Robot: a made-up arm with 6 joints. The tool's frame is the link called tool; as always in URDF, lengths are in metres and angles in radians.
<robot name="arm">
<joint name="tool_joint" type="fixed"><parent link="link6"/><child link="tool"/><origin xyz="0 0 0" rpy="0 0 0"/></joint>
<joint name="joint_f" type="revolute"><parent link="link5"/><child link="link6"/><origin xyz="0 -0.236 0" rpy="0 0 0"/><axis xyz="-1 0 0"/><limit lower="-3.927" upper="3.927"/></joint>
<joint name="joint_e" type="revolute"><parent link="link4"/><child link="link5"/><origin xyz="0.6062 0 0" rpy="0 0 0"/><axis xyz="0 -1 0"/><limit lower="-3.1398" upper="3.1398"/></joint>
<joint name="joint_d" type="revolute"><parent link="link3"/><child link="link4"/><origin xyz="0 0 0" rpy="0 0 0"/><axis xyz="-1 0 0"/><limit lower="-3.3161" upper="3.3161"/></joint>
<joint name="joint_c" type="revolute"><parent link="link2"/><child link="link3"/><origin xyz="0 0 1.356" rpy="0 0 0"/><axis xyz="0 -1 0"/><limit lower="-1.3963" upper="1.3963"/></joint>
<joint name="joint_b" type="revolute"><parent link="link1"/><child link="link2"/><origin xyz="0 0 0" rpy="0 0 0"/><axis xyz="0 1 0"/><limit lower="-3.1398" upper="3.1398"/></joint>
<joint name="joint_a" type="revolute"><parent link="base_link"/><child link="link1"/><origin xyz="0 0 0.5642" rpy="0 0 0"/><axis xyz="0 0 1"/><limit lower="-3.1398" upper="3.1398"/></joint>
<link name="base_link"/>
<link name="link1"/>
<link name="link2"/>
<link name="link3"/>
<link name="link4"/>
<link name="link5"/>
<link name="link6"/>
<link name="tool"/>
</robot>
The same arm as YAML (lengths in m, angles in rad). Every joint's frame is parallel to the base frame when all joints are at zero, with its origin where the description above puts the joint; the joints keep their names.
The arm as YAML. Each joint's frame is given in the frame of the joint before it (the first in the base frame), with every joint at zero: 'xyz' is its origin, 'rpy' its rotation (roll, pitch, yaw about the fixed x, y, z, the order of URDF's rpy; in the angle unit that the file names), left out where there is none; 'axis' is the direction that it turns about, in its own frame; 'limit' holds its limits. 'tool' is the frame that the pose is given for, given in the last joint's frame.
units:
  length: m
  angle: rad
joints:
  - name: joint_a
    type: revolute
    origin:
      xyz: [0.0, 0.0, 0.5642]
    axis: "+z"
    limit:
      lower: -3.1398
      upper: 3.1398
  - name: joint_b
    type: revolute
    origin:
      xyz: [0.0, 0.0, 0.0]
    axis: "+y"
    limit:
      lower: -3.1398
      upper: 3.1398
  - name: joint_c
    type: revolute
    origin:
      xyz: [0.0, 0.0, 1.356]
    axis: "-y"
    limit:
      lower: -1.3963
      upper: 1.3963
  - name: joint_d
    type: revolute
    origin:
      xyz: [0.0, 0.0, 0.0]
    axis: "-x"
    limit:
      lower: -3.3161
      upper: 3.3161
  - name: joint_e
    type: revolute
    origin:
      xyz: [0.6062, 0.0, 0.0]
    axis: "-y"
    limit:
      lower: -3.1398
      upper: 3.1398
  - name: joint_f
    type: revolute
    origin:
      xyz: [0.0, -0.236, 0.0]
    axis: "-x"
    limit:
      lower: -3.927
      upper: 3.927
tool:
  origin:
    xyz: [0.0, 0.0, 0.0]

